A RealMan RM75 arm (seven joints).
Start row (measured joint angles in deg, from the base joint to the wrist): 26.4 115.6 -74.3 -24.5 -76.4 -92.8 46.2
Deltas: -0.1 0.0 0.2 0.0 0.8 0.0 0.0; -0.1 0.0 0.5 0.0 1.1 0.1 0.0; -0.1 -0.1 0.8 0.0 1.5 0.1 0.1; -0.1 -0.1 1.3 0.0 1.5 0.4 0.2; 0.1 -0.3 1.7 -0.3 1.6 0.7 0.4; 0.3 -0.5 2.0 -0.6 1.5 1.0 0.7; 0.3 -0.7 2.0 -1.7 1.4 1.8 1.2; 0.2 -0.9 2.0 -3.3 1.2 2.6 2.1; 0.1 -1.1 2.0 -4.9 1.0 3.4 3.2; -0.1 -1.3 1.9 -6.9 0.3 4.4 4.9; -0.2 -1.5 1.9 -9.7 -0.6 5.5 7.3; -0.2 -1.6 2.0 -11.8 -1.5 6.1 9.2; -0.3 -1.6 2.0 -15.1 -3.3 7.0 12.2; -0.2 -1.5 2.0 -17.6 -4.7 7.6 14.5; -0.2 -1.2 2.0 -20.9 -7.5 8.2 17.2; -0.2 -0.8 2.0 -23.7 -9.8 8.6 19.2; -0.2 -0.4 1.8 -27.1 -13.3 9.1 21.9; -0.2 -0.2 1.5 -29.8 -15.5 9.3 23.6; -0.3 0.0 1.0 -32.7 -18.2 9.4 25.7; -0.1 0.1 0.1 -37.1 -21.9 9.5 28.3
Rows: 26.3 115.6 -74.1 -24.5 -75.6 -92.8 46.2; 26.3 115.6 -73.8 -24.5 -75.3 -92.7 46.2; 26.3 115.5 -73.5 -24.5 -74.9 -92.7 46.3; 26.3 115.5 -73.0 -24.5 -74.9 -92.4 46.4; 26.5 115.3 -72.6 -24.8 -74.8 -92.1 46.6; 26.7 115.1 -72.3 -25.1 -74.9 -91.8 46.9; 26.7 114.9 -72.3 -26.2 -75.0 -91.0 47.4; 26.6 114.7 -72.3 -27.8 -75.2 -90.2 48.3; 26.5 114.5 -72.3 -29.4 -75.4 -89.4 49.4; 26.3 114.3 -72.4 -31.4 -76.1 -88.4 51.1; 26.2 114.1 -72.4 -34.2 -77.0 -87.3 53.5; 26.2 114.0 -72.3 -36.3 -77.9 -86.7 55.4; 26.1 114.0 -72.3 -39.6 -79.7 -85.8 58.4; 26.2 114.1 -72.3 -42.1 -81.1 -85.2 60.7; 26.2 114.4 -72.3 -45.4 -83.9 -84.6 63.4; 26.2 114.8 -72.3 -48.2 -86.2 -84.2 65.4; 26.2 115.2 -72.5 -51.6 -89.7 -83.7 68.1; 26.2 115.4 -72.8 -54.3 -91.9 -83.5 69.8; 26.1 115.6 -73.3 -57.2 -94.6 -83.4 71.9; 26.3 115.7 -74.2 -61.6 -98.3 -83.3 74.5
